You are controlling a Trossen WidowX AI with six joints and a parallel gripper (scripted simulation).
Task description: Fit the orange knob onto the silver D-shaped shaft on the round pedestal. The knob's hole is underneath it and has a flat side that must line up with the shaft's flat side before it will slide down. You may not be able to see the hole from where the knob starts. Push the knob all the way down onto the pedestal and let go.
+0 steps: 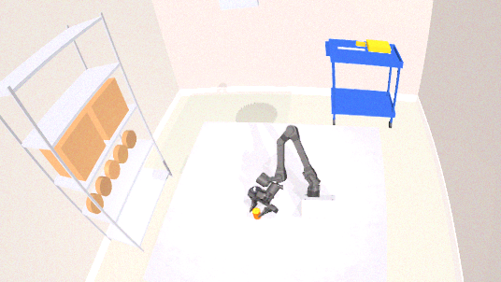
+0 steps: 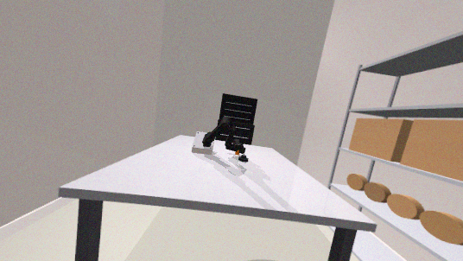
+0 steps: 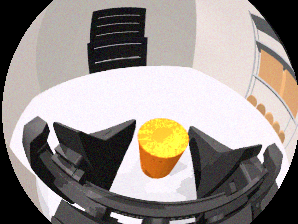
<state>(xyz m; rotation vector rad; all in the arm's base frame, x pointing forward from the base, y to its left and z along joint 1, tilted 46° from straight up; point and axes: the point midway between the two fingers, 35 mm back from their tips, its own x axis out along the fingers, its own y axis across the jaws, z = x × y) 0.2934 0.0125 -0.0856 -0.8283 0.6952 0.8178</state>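
The orange knob is 1 cm behind my gripper tip and 2 cm to the right of it. The rest, counted from my gripper tip: pedestal: 2 cm ahead, 17 cm to the right, 2 cm below.
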